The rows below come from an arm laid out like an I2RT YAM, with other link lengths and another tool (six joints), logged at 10 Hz.
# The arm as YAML. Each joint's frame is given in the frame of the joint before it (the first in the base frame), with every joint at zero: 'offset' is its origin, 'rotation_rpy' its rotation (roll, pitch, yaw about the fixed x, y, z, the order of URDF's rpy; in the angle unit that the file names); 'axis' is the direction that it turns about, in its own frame. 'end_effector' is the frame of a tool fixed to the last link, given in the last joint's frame.
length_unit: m
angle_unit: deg
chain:
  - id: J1
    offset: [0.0, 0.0, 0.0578]
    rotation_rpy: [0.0, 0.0, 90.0]
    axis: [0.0, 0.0, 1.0]
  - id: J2
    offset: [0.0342, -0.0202, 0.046]
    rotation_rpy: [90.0, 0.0, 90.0]
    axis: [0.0, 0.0, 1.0]
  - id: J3
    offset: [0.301, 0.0, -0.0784]
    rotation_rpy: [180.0, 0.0, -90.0]
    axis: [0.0, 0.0, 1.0]
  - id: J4
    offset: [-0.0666, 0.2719, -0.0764]
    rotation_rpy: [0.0, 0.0, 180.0]
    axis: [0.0, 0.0, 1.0]
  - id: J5
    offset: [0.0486, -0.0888, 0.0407]
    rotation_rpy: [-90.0, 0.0, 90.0]
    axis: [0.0, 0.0, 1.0]
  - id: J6
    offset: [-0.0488, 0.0, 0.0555]
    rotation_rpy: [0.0, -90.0, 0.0]
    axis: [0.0, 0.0, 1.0]
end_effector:
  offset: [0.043, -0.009, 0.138]
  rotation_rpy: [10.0, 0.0, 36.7]
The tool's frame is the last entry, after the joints.
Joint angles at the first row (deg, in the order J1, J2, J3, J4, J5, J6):
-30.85 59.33 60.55 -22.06 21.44 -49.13
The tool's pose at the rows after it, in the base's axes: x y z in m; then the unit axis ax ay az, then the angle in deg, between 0 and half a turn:
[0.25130 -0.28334 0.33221 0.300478 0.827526 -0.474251 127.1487]
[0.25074 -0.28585 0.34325 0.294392 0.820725 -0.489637 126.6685]
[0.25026 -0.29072 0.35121 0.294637 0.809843 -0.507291 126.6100]
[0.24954 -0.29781 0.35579 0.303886 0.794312 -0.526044 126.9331]
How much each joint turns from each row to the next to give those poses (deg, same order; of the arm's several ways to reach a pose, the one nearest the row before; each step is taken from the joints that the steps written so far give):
0.00 0.17 1.14 0.53 0.53 -1.14
0.00 0.00 0.71 0.87 0.70 -1.58
0.00 0.44 0.27 1.67 1.49 -1.23
0.00 0.88 -0.18 2.46 2.37 -0.62

